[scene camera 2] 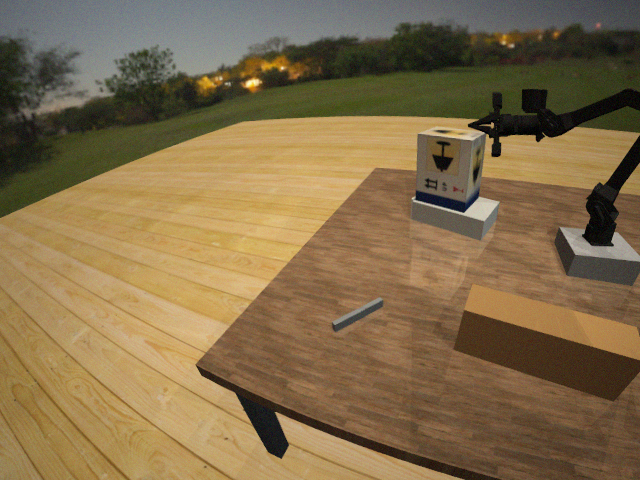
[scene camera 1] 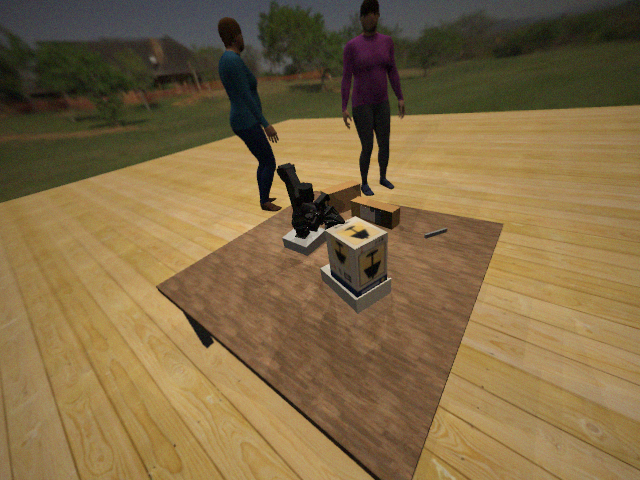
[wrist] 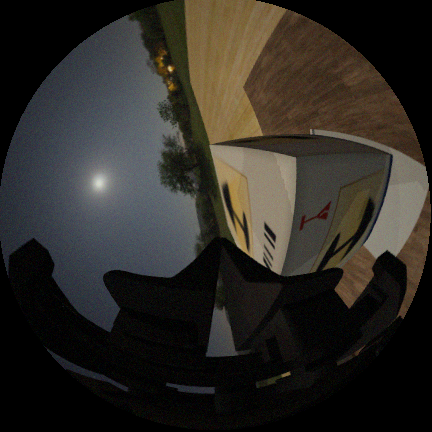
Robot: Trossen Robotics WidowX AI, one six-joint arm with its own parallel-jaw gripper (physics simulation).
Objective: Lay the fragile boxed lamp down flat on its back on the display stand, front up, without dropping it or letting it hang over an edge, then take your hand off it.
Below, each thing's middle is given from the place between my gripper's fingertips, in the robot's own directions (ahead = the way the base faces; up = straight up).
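There is the display stand (scene camera 2: 477,220), and I find it 280 mm below my hand, 10 mm to the left of it and 20 mm ahead of it.
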